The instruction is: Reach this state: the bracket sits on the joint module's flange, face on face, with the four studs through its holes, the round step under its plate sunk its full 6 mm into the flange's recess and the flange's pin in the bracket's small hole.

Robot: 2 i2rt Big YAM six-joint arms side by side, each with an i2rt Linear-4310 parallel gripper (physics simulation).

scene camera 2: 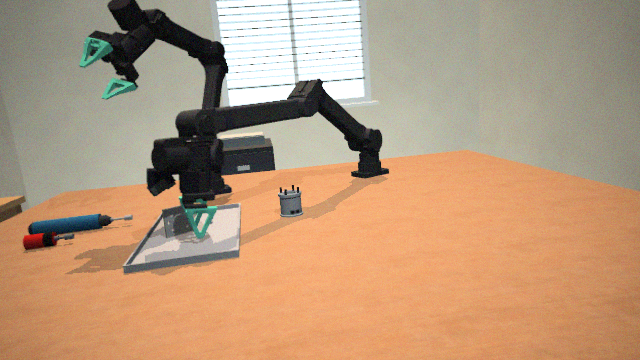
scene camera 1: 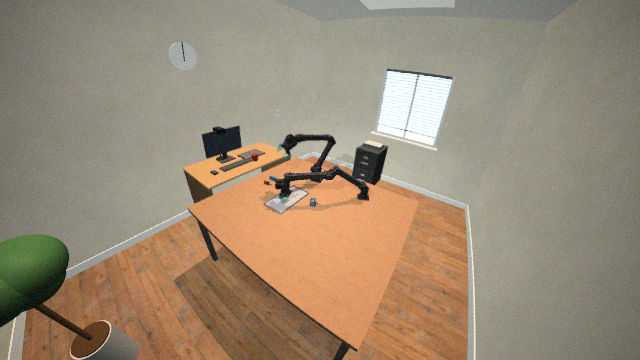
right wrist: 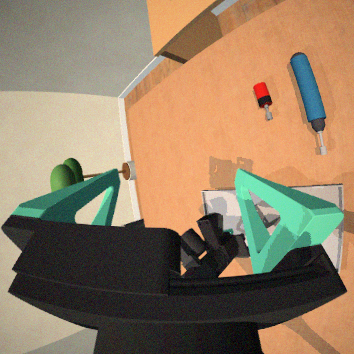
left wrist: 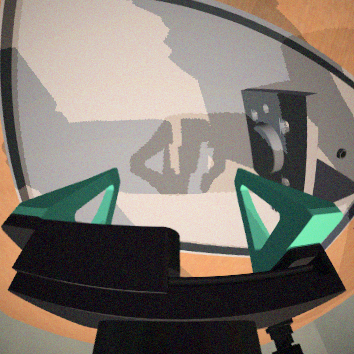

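Seen in the pictures: left gripper, fingertip midpoint: (scene camera 2: 196, 232) (scene camera 1: 284, 200) (left wrist: 176, 174); right gripper, fingertip midpoint: (scene camera 2: 93, 83) (scene camera 1: 278, 154) (right wrist: 177, 174); left arm's base, link origin: (scene camera 2: 370, 174) (scene camera 1: 363, 197) (left wrist: 277, 324); right arm's base, link origin: (scene camera 1: 316, 180).
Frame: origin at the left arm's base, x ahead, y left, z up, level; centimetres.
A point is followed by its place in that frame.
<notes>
The dark grey bracket (scene camera 2: 174, 223) {y -77.4, x 20.4, z 3.6 cm} (left wrist: 292, 145) {y -77.1, x 19.8, z 6.4 cm} stands on edge in the tray (scene camera 2: 180, 261) {y -82.3, x 40.0, z 0.8 cm} (left wrist: 7, 100) {y -83.6, x 39.0, z 0.9 cm} (right wrist: 342, 225) {y -66.1, x 1.4, z 1.6 cm}, with its round step and holes facing picture-left in the left wrist view. My left gripper (left wrist: 176, 174) {y -74.2, x 26.1, z 1.8 cm} (scene camera 1: 284, 198) {y -74.2, x 26.1, z 1.8 cm} is open and points down low over the tray; in the left wrist view its right-hand finger overlaps the bracket's lower part, and nothing is between the fingers. The grey joint module (scene camera 2: 291, 204) {y -49.1, x 27.2, z 3.4 cm} (scene camera 1: 313, 202) {y -46.9, x 26.9, z 4.7 cm} stands upright on the table beside the tray, studs up; its pin and recess cannot be made out. My right gripper (scene camera 2: 93, 81) {y -86.8, x 4.8, z 37.6 cm} (right wrist: 177, 174) {y -86.8, x 4.8, z 37.6 cm} (scene camera 1: 281, 153) {y -86.8, x 4.8, z 37.6 cm} is open, empty and high up.
A blue driver (scene camera 2: 67, 223) {y -96.9, x -6.5, z 3.0 cm} (right wrist: 308, 87) {y -95.9, x -8.3, z 4.1 cm} and a shorter red driver (scene camera 2: 40, 240) {y -103.1, x 2.7, z 2.2 cm} (right wrist: 262, 95) {y -102.2, x 0.8, z 3.3 cm} lie on the table beyond the tray. A small dark nut-like part (left wrist: 341, 153) {y -72.7, x 9.0, z 0.9 cm} is in the tray near the bracket. The left forearm reaches across behind the joint module in scene camera 2.
</notes>
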